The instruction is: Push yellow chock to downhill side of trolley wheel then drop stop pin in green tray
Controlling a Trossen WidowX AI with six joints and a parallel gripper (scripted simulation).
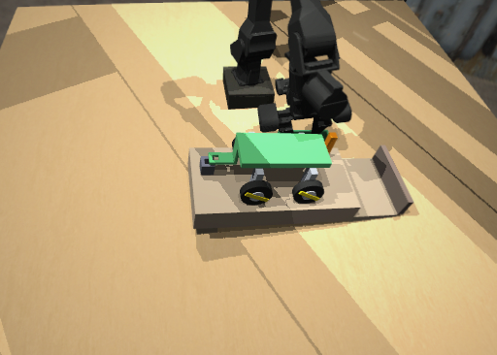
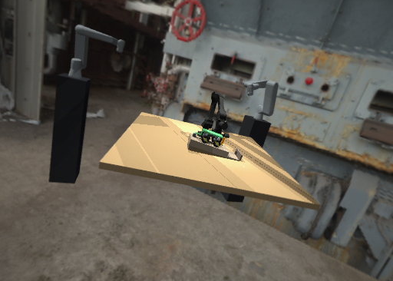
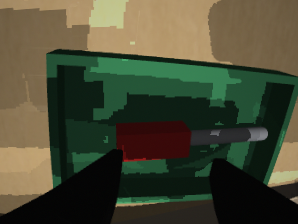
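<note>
Now: gripper tip 2 cm to the right of the red-headed stop pin and 1 cm above it. From my gripper tip the other things lie so: ramp 12 cm to the right, 10 cm ahead, 2 cm above; yellow chock 7 cm ahead, 5 cm above, 2 cm to the right; green tray 4 cm below, 1 cm to the left.
</note>
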